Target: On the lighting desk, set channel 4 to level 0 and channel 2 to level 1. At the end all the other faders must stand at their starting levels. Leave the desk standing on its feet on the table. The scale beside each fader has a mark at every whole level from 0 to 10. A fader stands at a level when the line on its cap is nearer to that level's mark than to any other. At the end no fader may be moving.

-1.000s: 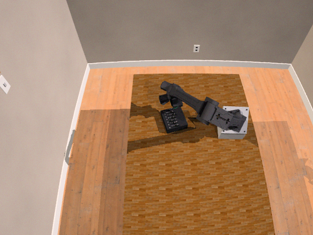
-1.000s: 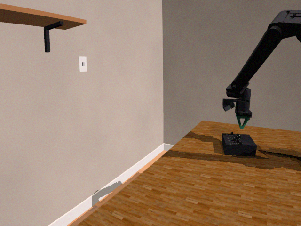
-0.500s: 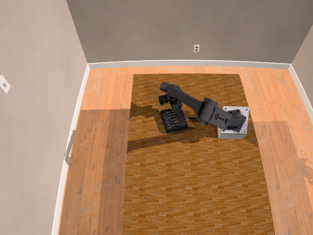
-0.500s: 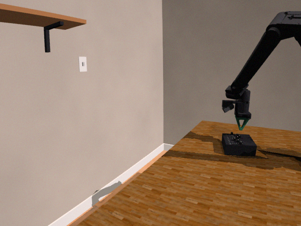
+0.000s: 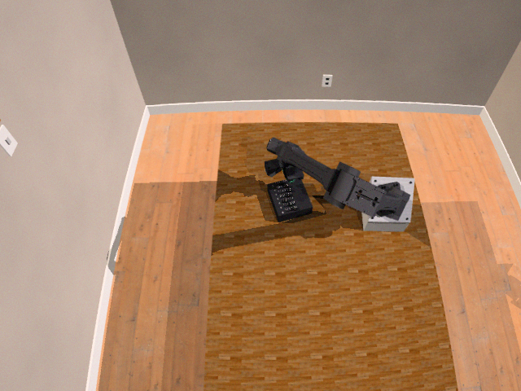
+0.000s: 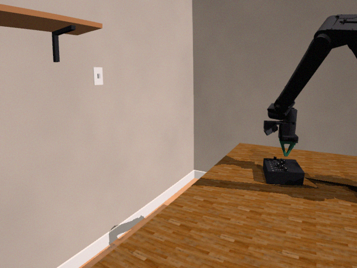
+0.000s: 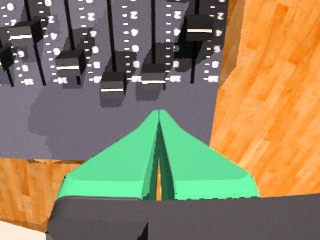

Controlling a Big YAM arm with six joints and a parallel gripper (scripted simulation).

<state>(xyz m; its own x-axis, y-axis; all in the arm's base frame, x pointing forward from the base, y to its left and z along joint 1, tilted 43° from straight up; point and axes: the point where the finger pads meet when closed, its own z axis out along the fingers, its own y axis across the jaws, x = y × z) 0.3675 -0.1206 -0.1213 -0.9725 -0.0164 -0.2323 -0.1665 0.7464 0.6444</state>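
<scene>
Right now my hand is 2 cm short of the channel 2 fader cap, 1 cm to the right of it and 2 cm above it. From my hand the other things lie so: channel 1 fader cap: 5 cm ahead, 1 cm to the right, 2 cm below; then channel 3 cap: 1 cm ahead, 3 cm to the left, 2 cm below; then channel 4 fader cap: 2 cm ahead, 5 cm to the left, 2 cm below.
</scene>
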